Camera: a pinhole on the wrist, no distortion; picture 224 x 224 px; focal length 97.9 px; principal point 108.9 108.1 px. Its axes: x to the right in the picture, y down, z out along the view. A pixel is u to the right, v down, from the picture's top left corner.
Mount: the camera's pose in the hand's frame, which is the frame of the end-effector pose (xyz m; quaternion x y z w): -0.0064 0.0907 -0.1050 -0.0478 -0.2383 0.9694 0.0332
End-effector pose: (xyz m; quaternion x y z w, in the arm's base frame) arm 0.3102 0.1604 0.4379 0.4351 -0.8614 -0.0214 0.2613
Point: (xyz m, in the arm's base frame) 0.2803 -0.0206 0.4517
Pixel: 10.3 151.8
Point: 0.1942 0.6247 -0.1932
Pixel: 201.8 43.0
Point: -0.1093 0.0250 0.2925
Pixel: 26.9 16.6
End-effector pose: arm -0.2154 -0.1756 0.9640 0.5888 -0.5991 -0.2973 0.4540
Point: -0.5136 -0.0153 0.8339
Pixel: 150.7 77.0
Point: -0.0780 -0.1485 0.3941
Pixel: 117.1 203.2
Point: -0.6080 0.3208 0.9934
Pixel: outside the picture
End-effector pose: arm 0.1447 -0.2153 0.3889 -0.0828 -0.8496 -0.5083 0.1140
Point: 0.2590 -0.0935 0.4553
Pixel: 161.9 19.8
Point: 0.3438 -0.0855 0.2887
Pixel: 176.4 90.2
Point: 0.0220 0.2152 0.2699
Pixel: 79.6 59.1
